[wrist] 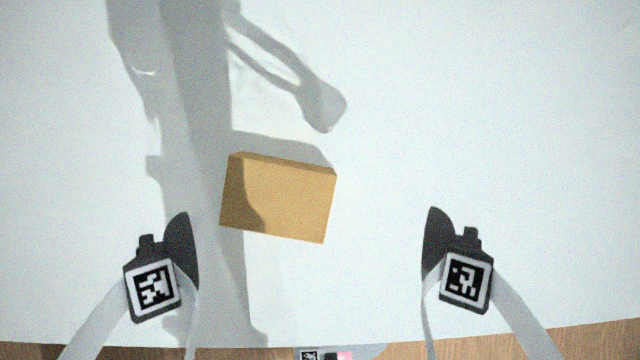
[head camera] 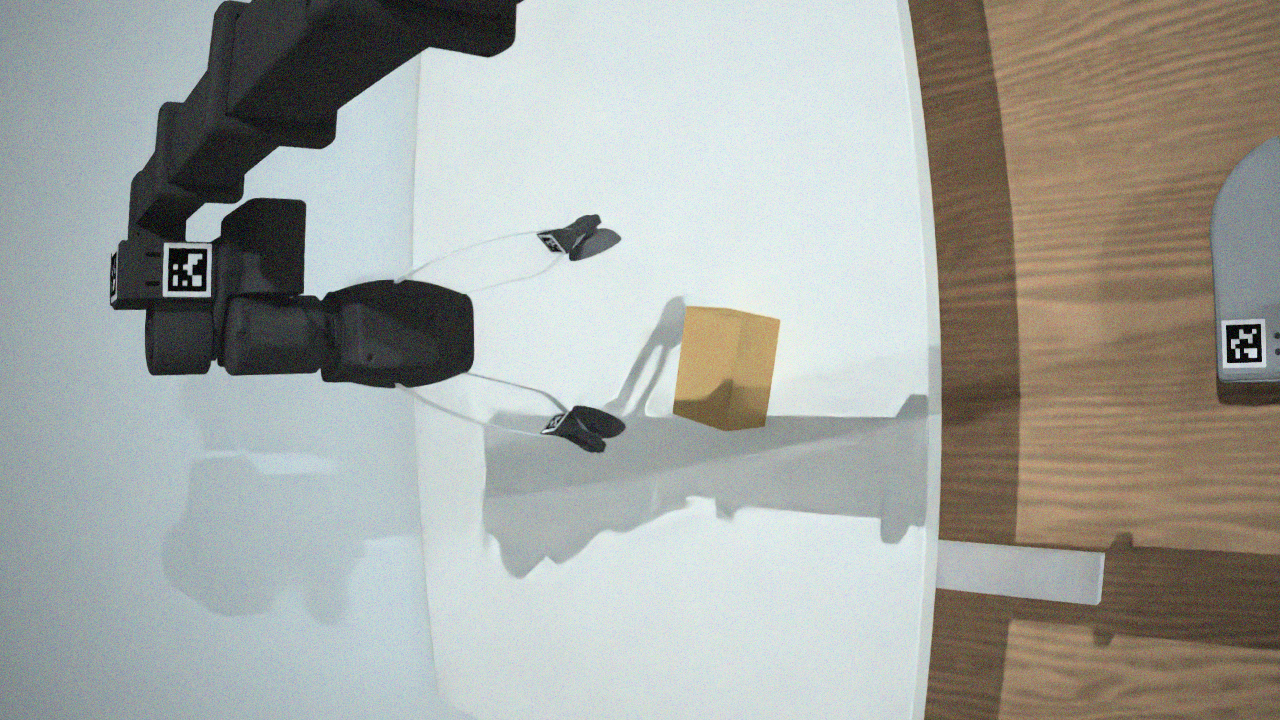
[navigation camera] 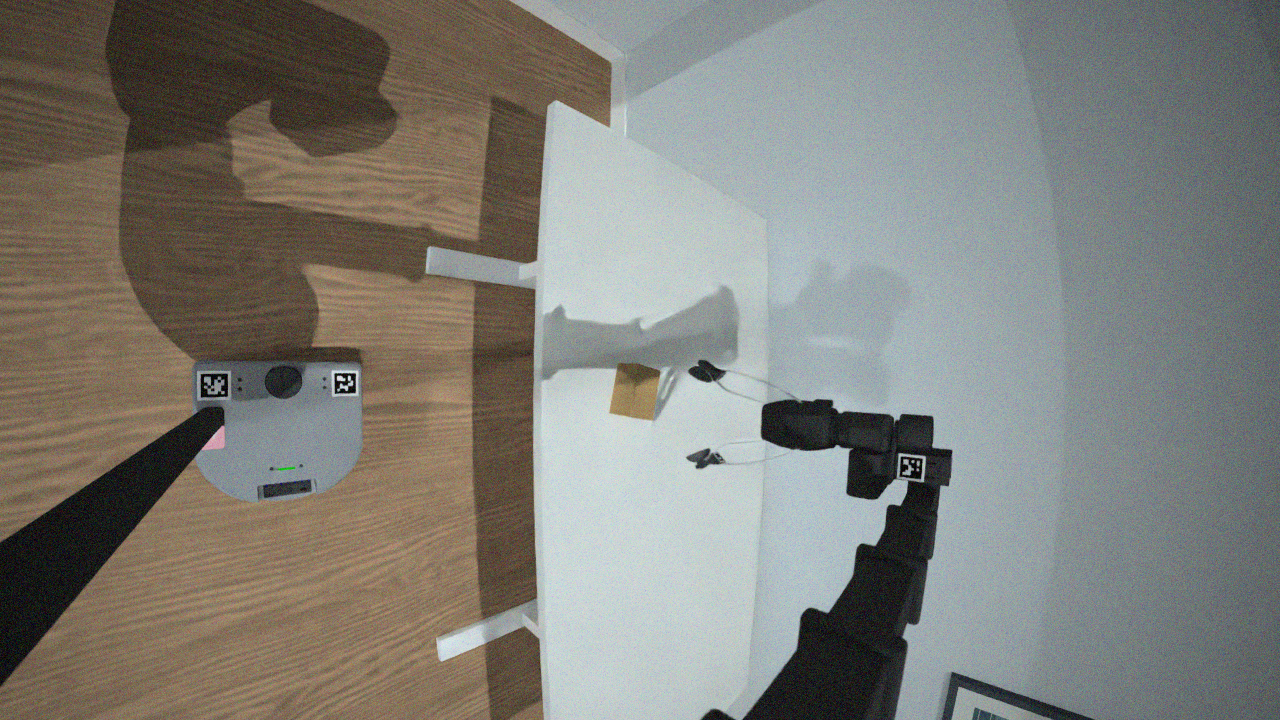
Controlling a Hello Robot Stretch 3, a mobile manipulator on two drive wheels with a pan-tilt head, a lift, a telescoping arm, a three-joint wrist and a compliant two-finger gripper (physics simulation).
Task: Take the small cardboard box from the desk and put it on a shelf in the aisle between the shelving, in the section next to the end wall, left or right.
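Where they show: gripper, fingertip midpoint: point(head camera: 615, 332) point(navigation camera: 689, 413); robot's base at its link origin: point(navigation camera: 283, 380).
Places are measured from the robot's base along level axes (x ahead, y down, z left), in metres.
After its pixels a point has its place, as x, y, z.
Observation:
The small cardboard box point(head camera: 726, 367) {0.007, -0.770, -0.489} point(navigation camera: 634, 391) {0.010, -0.771, -0.482} point(wrist: 282, 197) rests on the white desk point(head camera: 716, 626) {0.245, -0.721, -0.547} point(navigation camera: 644, 555) {-0.332, -0.721, -0.569} point(wrist: 525, 125). My gripper point(head camera: 595, 333) {-0.021, -0.865, -0.511} point(navigation camera: 707, 413) {-0.021, -0.865, -0.511} point(wrist: 310, 237) {-0.021, -0.865, -0.511} is open and empty. Its fingers stand wide apart on the wall side of the box in the head camera view, apart from it. In the wrist view the box shows beyond the fingertips, left of the middle between them. The arm's shadow falls beside the box and over part of it. The shelving does not show in these views.
A pale wall point(head camera: 268, 537) {0.219, -0.950, -1.124} point(navigation camera: 984, 313) {0.182, -1.277, -1.124} stands behind the desk. My base point(head camera: 1253, 268) {-0.095, -0.161, -0.112} point(navigation camera: 286, 429) {-0.102, -0.160, -0.004} is on the wooden floor point(head camera: 1118, 223) {-0.190, -0.001, -0.337} point(navigation camera: 402, 555) {-0.533, -0.001, -0.282} in front of the desk. Desk legs point(navigation camera: 478, 266) point(navigation camera: 483, 633) stick out towards the base side. A framed picture point(navigation camera: 1020, 702) {-0.733, -1.431, -1.118} hangs on the wall.

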